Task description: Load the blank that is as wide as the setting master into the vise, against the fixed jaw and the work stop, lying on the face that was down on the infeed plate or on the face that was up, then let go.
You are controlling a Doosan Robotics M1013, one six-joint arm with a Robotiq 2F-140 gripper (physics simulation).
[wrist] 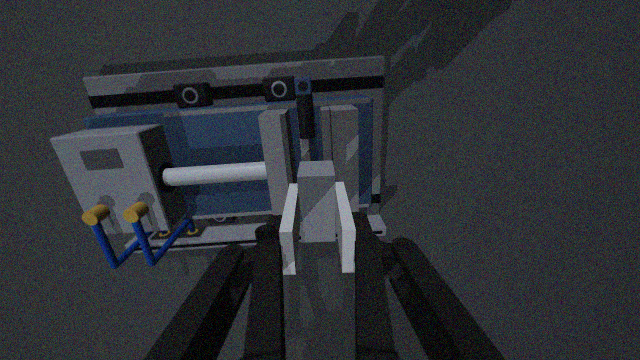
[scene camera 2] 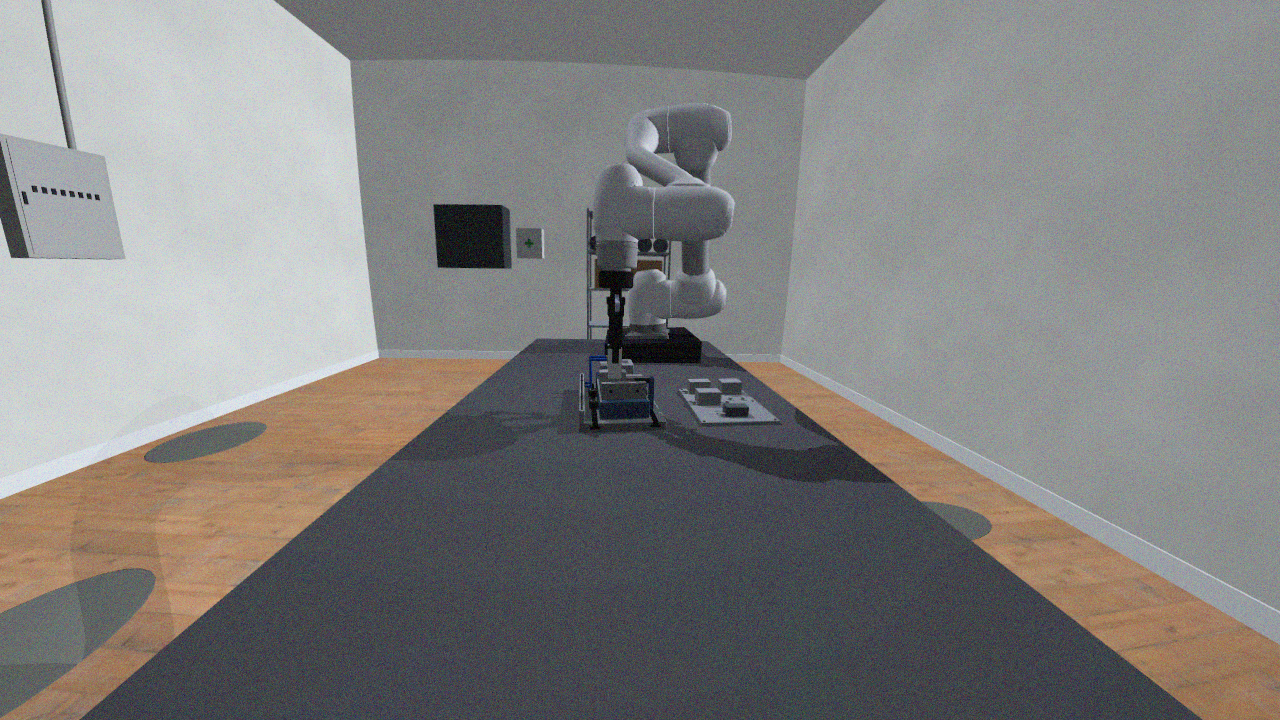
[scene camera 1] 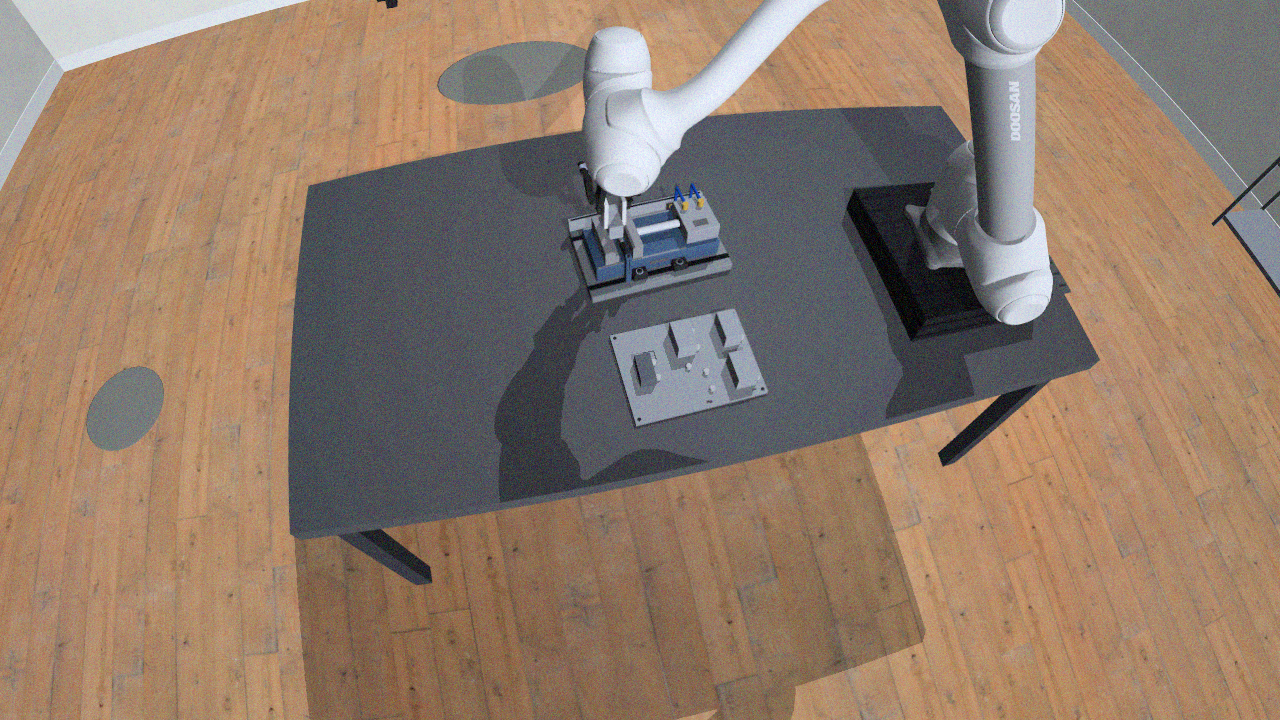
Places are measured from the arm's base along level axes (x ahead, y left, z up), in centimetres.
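Where they show: gripper, between the fingertips: (wrist: 317, 199) (scene camera 2: 614, 375) (scene camera 1: 613, 221); arm's base, origin of its link: (scene camera 2: 647, 335) (scene camera 1: 948, 238).
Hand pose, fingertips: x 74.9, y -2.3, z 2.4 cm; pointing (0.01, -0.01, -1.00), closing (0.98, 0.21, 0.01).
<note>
Each offset is from my fingertips to the top centre of the thing. "spot": to the spot under its first point.
A light grey blank @[dx +0.1, dy -0.4, dz +1.3 cm] (wrist: 317, 197) is between the two fingertips of my gripper (scene camera 1: 614, 216) (scene camera 2: 614, 362) (wrist: 317, 199), which is shut on it. The blank is over the gap between the vise jaws; its height above the vise bed is hard to tell. The vise @[dx -7.6, dy -0.4, dz -0.5 cm] (scene camera 1: 666, 246) (scene camera 2: 623, 409) (wrist: 220, 132) has a blue body. The fixed jaw (wrist: 345, 127) is right of the blank in the wrist view and the movable jaw (wrist: 275, 145) is left of it. The work stop's dark arm (wrist: 306, 117) points into the gap beyond the blank. The blank's lower end is hidden.
The infeed plate @[spot: dx -2.0, dy +35.2, dz -9.6 cm] (scene camera 1: 633, 404) (scene camera 2: 759, 415) carries several blocks, one darker @[dx -4.5, dy +28.9, dz -7.1 cm] (scene camera 1: 644, 368) (scene camera 2: 735, 409), and small pegs. A grey housing @[spot: dx -17.3, dy -0.3, dz -0.7 cm] (scene camera 1: 699, 220) (wrist: 105, 170) with blue and yellow fittings stands at the vise's screw end. The arm's black base (scene camera 1: 895, 259) is across the table.
</note>
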